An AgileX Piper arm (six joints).
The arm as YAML. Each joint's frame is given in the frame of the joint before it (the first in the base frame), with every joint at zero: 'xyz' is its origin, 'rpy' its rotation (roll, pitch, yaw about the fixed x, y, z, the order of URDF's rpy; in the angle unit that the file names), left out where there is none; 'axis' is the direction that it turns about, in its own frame. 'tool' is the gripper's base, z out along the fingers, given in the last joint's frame.
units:
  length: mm
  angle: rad
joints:
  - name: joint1
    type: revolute
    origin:
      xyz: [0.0, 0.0, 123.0]
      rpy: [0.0, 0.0, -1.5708]
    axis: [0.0, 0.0, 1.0]
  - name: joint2
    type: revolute
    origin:
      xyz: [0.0, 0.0, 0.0]
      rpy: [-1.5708, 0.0, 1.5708]
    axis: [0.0, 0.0, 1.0]
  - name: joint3
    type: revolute
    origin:
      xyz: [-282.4, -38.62, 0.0]
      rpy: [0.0, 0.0, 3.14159]
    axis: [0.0, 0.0, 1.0]
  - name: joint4
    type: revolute
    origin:
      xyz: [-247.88, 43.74, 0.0]
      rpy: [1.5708, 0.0, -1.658]
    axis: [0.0, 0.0, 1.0]
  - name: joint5
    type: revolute
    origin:
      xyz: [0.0, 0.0, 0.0]
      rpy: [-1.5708, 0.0, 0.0]
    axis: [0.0, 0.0, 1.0]
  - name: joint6
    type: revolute
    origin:
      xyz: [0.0, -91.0, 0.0]
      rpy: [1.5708, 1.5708, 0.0]
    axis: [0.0, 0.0, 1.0]
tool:
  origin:
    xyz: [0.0, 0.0, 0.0]
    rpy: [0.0, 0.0, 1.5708]
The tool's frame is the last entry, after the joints.
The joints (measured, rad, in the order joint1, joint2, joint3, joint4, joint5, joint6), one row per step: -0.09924 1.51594 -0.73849 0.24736 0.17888 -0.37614; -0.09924 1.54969 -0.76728 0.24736 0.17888 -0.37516; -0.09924 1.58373 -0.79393 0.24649 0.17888 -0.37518; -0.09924 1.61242 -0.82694 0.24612 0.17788 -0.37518; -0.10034 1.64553 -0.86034 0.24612 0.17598 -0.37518; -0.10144 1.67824 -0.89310 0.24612 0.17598 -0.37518; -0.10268 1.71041 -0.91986 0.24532 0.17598 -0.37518; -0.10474 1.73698 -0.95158 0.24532 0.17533 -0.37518; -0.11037 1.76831 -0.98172 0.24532 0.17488 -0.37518; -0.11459 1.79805 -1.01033 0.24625 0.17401 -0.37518; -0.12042 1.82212 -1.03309 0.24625 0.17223 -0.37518; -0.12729 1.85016 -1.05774 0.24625 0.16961 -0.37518; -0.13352 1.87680 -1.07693 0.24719 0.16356 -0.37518; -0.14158 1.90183 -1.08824 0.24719 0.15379 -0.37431; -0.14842 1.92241 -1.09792 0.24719 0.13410 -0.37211
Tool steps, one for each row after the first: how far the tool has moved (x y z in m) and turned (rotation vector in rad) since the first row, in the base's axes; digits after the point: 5 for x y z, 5 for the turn. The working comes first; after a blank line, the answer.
Tool pose at each row, in the base's axes (x y z in m, rotation vector in rad; the steps are taken from these numbers as rounded here): 0.28845 -0.02474 0.19527 -0.06014 2.43339 -0.05119; 0.29693 -0.02558 0.19301 -0.05891 2.43834 -0.05006; 0.30492 -0.02639 0.18977 -0.05987 2.44574 -0.04960; 0.31393 -0.02731 0.18964 -0.06016 2.44051 -0.05085; 0.32330 -0.02865 0.18800 -0.05853 2.43847 -0.05216; 0.33232 -0.02992 0.18592 -0.05719 2.43846 -0.05265; 0.33994 -0.03114 0.18213 -0.05655 2.44393 -0.05296; 0.34823 -0.03273 0.18138 -0.05397 2.43827 -0.05487; 0.35625 -0.03561 0.17830 -0.04703 2.43925 -0.05740; 0.36383 -0.03801 0.17516 -0.04070 2.43965 -0.05889; 0.36978 -0.04092 0.17240 -0.03331 2.43947 -0.06204; 0.37624 -0.04438 0.16853 -0.02451 2.44056 -0.06569; 0.38160 -0.04760 0.16375 -0.01487 2.44236 -0.06930; 0.38521 -0.05146 0.15758 -0.00236 2.44694 -0.07454; 0.38888 -0.05514 0.15316 0.01142 2.43925 -0.08338

0.00848 -0.00084 -0.00226 0.00113 0.00491 -0.00075; 0.01647 -0.00165 -0.00550 0.00118 0.01234 -0.00018; 0.02548 -0.00257 -0.00563 0.00022 0.00712 -0.00013; 0.03485 -0.00391 -0.00727 -0.00029 0.00502 -0.00159; 0.04387 -0.00518 -0.00935 -0.00028 0.00497 -0.00269; 0.05149 -0.00640 -0.01314 -0.00035 0.01041 -0.00341; 0.05978 -0.00799 -0.01389 -0.00103 0.00467 -0.00560; 0.06780 -0.01087 -0.01697 -0.00100 0.00544 -0.01131; 0.07538 -0.01327 -0.02011 -0.00039 0.00566 -0.01629; 0.08133 -0.01618 -0.02287 -0.00070 0.00528 -0.02245; 0.08779 -0.01964 -0.02674 -0.00099 0.00617 -0.02981; 0.09315 -0.02286 -0.03152 -0.00103 0.00777 -0.03777; 0.09676 -0.02672 -0.03769 -0.00149 0.01215 -0.04829; 0.10043 -0.03040 -0.04211 -0.00419 0.00432 -0.06043
